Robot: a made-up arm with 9 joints. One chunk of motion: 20 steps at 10 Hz.
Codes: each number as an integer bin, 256 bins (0 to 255) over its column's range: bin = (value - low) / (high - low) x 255, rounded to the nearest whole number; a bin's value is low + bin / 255 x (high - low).
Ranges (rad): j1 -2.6..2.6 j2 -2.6..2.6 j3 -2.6..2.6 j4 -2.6..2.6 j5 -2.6..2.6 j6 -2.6..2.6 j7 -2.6..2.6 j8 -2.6..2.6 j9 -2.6..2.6
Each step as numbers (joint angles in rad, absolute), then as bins.
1 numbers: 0.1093 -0.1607 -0.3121 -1.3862 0.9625 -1.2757 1.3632 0.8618 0.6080
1 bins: 133 120 112 60 175 65 194 170 157
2 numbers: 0.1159 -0.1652 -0.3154 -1.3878 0.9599 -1.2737 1.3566 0.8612 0.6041
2 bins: 133 119 112 59 175 65 194 170 157
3 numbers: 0.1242 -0.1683 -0.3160 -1.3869 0.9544 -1.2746 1.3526 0.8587 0.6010
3 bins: 134 119 112 59 174 65 194 170 157
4 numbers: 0.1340 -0.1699 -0.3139 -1.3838 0.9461 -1.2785 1.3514 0.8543 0.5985
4 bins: 134 119 112 60 174 65 194 169 157
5 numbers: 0.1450 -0.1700 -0.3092 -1.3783 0.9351 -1.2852 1.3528 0.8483 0.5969
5 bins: 135 119 112 60 173 64 194 169 157
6 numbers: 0.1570 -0.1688 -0.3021 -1.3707 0.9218 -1.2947 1.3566 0.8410 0.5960
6 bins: 135 119 113 60 173 64 194 169 157
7 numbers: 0.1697 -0.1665 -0.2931 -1.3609 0.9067 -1.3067 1.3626 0.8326 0.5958
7 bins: 136 119 113 61 172 63 194 168 157
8 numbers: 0.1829 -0.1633 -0.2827 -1.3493 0.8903 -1.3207 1.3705 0.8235 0.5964
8 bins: 136 119 114 61 171 63 195 168 157
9 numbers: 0.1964 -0.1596 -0.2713 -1.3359 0.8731 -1.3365 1.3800 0.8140 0.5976
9 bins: 137 120 114 62 170 62 195 167 157
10 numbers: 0.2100 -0.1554 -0.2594 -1.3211 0.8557 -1.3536 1.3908 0.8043 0.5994
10 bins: 138 120 115 63 169 61 196 167 157
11 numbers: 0.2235 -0.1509 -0.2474 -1.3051 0.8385 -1.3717 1.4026 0.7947 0.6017
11 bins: 138 120 115 63 169 60 196 166 157
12 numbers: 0.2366 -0.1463 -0.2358 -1.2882 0.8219 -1.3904 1.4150 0.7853 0.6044
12 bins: 139 120 116 64 168 59 197 166 157
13 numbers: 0.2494 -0.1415 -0.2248 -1.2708 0.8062 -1.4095 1.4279 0.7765 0.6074
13 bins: 140 121 116 65 167 58 198 166 157
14 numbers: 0.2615 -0.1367 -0.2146 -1.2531 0.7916 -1.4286 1.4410 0.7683 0.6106
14 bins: 140 121 117 66 166 57 198 165 157
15 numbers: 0.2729 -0.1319 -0.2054 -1.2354 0.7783 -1.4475 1.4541 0.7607 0.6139
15 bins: 141 121 117 67 166 57 199 165 158
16 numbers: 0.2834 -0.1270 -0.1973 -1.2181 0.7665 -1.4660 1.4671 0.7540 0.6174
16 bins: 141 121 118 68 165 56 199 164 158
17 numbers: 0.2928 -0.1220 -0.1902 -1.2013 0.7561 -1.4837 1.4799 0.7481 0.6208
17 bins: 142 122 118 69 165 55 200 164 158
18 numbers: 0.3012 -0.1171 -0.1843 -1.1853 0.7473 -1.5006 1.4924 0.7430 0.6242
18 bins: 142 122 118 69 164 54 201 164 158
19 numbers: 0.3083 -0.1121 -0.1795 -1.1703 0.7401 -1.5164 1.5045 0.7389 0.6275
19 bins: 143 122 119 70 164 53 201 164 158
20 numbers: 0.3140 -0.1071 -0.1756 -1.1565 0.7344 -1.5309 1.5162 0.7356 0.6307
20 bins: 143 122 119 71 164 52 202 164 158
